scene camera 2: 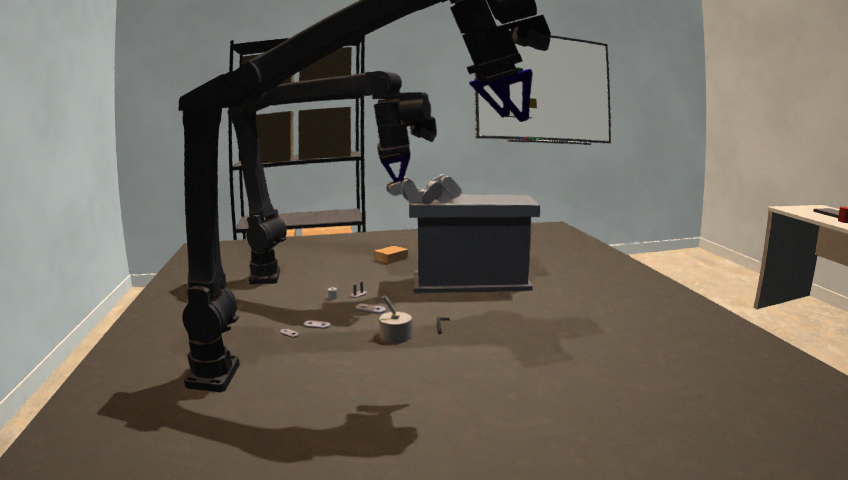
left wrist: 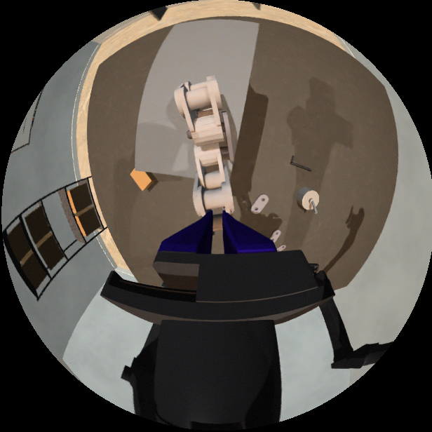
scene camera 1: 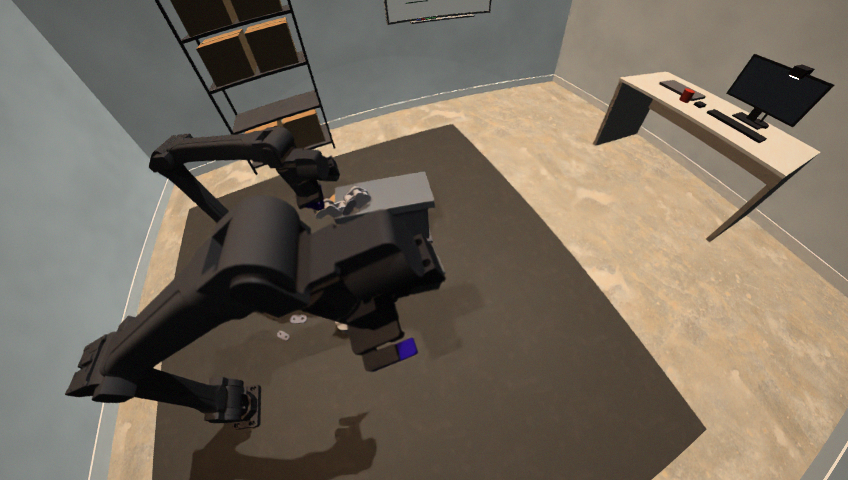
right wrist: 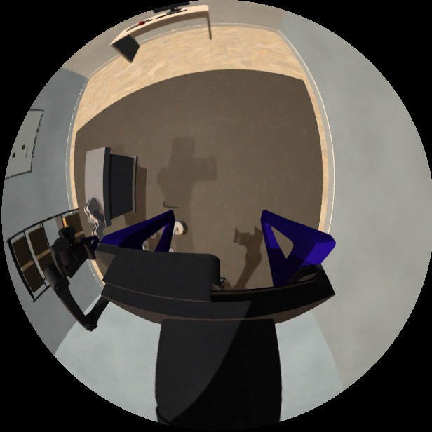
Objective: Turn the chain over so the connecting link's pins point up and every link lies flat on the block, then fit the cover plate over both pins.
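Places are measured from the left arm's base along level axes (x ahead, y right, z down), in centimetres.
Pixels of known places: left gripper, fingertip midpoint: point(scene camera 2: 399, 184) point(scene camera 1: 322, 208); right gripper, fingertip midpoint: point(scene camera 2: 514, 118) point(scene camera 1: 402, 320); left arm's base, origin of the base link: point(scene camera 2: 264, 277); right arm's base, origin of the base link: point(scene camera 2: 213, 375) point(scene camera 1: 248, 407).
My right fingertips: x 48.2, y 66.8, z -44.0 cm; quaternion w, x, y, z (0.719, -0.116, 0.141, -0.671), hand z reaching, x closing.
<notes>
For each thing: its top centre in the pictures, then the offset to it from my right fingertips. Level surfaces: height alone.
- pale chain, middle of its top: point(scene camera 2: 443, 175) point(scene camera 1: 354, 190) dx +0.1, dy -49.9, dz +15.4 cm
- grey block, middle of its top: point(scene camera 2: 473, 199) point(scene camera 1: 381, 193) dx +8.3, dy -52.0, dz +22.0 cm
- dark mat, its level: dz +44.0 cm
- small plate with two upright pins, middle of its top: point(scene camera 2: 357, 282) dx -21.7, dy -48.7, dz +40.9 cm
- round base with a rod, middle of its top: point(scene camera 2: 394, 295) dx -16.0, dy -22.3, dz +35.0 cm
- hex key, middle of its top: point(scene camera 2: 444, 323) dx -5.3, dy -25.4, dz +43.4 cm
- orange box, middle of its top: point(scene camera 2: 391, 249) dx -9.6, dy -78.0, dz +41.0 cm
The pale chain point(scene camera 1: 357, 198) point(scene camera 2: 443, 189) point(left wrist: 207, 130) lies bunched and bent over the near-left edge of the grey block point(scene camera 1: 404, 184) point(scene camera 2: 476, 209) point(left wrist: 165, 80). Its near end hangs raised in the air beyond the edge. In the left wrist view the connecting link's plate point(left wrist: 228, 135) stands along the chain's right side, and a dark pin tip point(left wrist: 189, 134) points left. My left gripper point(scene camera 2: 397, 179) point(left wrist: 217, 215) is shut on the chain's end link. My right gripper point(scene camera 2: 514, 117) point(right wrist: 217, 214) is open and empty, high over the mat. Which loose plate is the cover plate, I cannot tell.
On the dark mat point(scene camera 2: 535, 416) lie two-hole plates point(scene camera 2: 317, 324) point(left wrist: 260, 203), a small plate with two upright pins point(scene camera 2: 358, 293), a round base with a rod point(scene camera 2: 395, 328) point(left wrist: 307, 198), a hex key point(scene camera 2: 439, 325) point(left wrist: 301, 164) and an orange box point(scene camera 2: 390, 255) point(left wrist: 142, 179).
</notes>
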